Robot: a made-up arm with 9 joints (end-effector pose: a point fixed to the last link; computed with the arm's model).
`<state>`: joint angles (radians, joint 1 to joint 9).
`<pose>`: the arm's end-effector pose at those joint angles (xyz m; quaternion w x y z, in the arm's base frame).
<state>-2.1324 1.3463 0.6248 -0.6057 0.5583 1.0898 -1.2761 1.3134 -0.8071</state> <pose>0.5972 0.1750 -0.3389 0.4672 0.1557 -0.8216 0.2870</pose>
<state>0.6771 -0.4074 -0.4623 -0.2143 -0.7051 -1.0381 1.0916 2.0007 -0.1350</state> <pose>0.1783 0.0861 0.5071 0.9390 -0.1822 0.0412 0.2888</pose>
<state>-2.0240 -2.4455 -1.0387 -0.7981 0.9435 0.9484 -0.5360 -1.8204 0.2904</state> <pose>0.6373 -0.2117 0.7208 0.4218 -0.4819 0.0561 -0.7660</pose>
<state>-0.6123 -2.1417 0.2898 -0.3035 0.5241 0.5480 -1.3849 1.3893 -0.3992</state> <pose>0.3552 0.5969 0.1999 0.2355 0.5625 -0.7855 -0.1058</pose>
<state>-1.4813 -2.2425 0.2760 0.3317 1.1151 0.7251 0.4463 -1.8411 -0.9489</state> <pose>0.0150 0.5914 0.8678 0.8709 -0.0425 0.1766 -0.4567</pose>
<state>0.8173 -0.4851 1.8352 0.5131 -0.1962 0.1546 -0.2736 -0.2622 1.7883</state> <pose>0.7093 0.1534 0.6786 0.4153 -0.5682 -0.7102 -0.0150</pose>
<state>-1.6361 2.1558 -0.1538 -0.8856 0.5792 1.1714 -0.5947 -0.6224 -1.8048</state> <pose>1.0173 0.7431 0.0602 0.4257 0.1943 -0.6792 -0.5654</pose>
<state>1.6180 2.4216 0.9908 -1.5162 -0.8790 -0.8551 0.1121 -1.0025 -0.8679</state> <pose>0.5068 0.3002 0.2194 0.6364 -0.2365 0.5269 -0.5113</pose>
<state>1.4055 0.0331 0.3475 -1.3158 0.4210 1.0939 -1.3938 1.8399 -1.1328</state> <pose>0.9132 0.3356 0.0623 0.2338 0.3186 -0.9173 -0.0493</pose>
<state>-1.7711 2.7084 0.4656 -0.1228 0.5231 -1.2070 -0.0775 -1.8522 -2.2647</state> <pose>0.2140 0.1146 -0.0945 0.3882 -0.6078 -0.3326 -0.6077</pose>
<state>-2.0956 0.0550 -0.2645 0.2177 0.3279 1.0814 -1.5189 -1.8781 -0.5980</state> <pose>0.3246 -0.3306 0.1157 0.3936 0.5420 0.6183 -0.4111</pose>
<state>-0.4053 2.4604 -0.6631 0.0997 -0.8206 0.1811 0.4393 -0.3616 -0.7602</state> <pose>0.1956 0.6075 -0.0793 0.6309 0.1820 -0.6086 -0.4455</pose>
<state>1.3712 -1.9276 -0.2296 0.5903 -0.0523 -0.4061 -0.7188 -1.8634 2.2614</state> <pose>0.1987 -0.0443 -0.4462 0.6510 -0.2172 -0.1056 -0.7196</pose>
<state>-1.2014 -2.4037 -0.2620 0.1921 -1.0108 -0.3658 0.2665 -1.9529 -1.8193</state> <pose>0.1963 0.3282 0.8714 0.6638 0.3025 0.5709 -0.3768</pose>
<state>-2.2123 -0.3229 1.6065 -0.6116 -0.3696 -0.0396 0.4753 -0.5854 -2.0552</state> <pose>0.9061 -0.3071 0.3731 0.0027 -0.1706 -0.9544 -0.2449</pose>
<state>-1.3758 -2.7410 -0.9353 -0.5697 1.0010 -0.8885 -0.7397 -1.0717 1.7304</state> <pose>0.6222 0.3657 0.3488 0.4956 0.4747 0.1147 -0.7182</pose>
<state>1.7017 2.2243 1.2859 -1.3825 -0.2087 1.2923 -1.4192 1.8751 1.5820</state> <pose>0.2958 0.2373 0.3407 0.4552 0.6792 0.1415 0.5581</pose>
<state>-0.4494 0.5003 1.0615 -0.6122 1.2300 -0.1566 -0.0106 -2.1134 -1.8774</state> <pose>-0.0462 0.1016 0.6957 0.8776 -0.1453 0.4338 -0.1431</pose>
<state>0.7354 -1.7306 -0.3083 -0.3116 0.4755 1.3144 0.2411 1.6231 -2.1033</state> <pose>0.2787 1.0884 0.1329 0.0284 -0.7123 0.6534 -0.2545</pose>
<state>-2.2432 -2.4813 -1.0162 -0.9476 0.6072 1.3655 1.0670 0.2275 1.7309</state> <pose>0.0709 -0.2718 0.7074 0.2022 -0.2810 0.8851 -0.3110</pose>
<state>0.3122 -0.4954 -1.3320 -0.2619 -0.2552 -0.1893 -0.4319 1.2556 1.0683</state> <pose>0.3871 0.2377 0.3505 0.9312 -0.0704 -0.2129 0.2874</pose>
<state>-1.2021 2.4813 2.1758 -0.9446 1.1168 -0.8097 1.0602 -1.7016 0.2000</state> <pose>-0.0254 0.0581 0.0222 0.1146 0.6918 -0.2932 -0.6499</pose>
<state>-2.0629 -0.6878 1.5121 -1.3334 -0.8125 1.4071 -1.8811 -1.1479 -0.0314</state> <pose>0.4346 0.1543 0.3644 0.9500 0.0033 0.2138 -0.2276</pose>
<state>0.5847 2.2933 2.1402 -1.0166 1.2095 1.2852 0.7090 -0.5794 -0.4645</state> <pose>0.0790 -0.1744 0.6151 0.8524 0.2255 0.3990 -0.2517</pose>
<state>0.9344 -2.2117 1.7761 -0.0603 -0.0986 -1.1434 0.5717 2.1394 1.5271</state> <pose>0.0976 0.1763 -0.0533 0.5157 -0.1077 0.8469 0.0716</pose>
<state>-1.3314 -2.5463 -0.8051 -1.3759 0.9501 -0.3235 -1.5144 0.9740 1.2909</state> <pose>0.3116 0.1619 0.6190 0.3794 0.1518 0.9072 -0.1002</pose>
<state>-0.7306 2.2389 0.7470 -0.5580 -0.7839 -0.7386 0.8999 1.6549 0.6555</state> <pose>0.4177 0.2524 -0.0018 0.6772 -0.5372 0.5027 0.0044</pose>
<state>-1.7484 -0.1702 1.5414 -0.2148 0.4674 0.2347 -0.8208 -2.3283 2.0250</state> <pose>0.2586 -0.4330 0.5098 0.1159 -0.2537 0.9146 0.2928</pose>
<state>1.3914 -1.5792 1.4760 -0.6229 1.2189 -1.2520 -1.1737 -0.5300 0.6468</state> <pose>0.3814 0.0791 -0.0536 0.5724 0.3026 0.1807 0.7404</pose>
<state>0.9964 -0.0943 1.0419 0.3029 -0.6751 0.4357 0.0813 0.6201 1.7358</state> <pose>0.3534 -0.0773 0.7391 0.0668 -0.9463 -0.1144 -0.2951</pose>
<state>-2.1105 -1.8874 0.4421 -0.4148 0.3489 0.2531 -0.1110 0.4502 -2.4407</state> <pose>0.5527 -0.1536 1.0797 0.0671 0.8716 0.1453 -0.4633</pose>
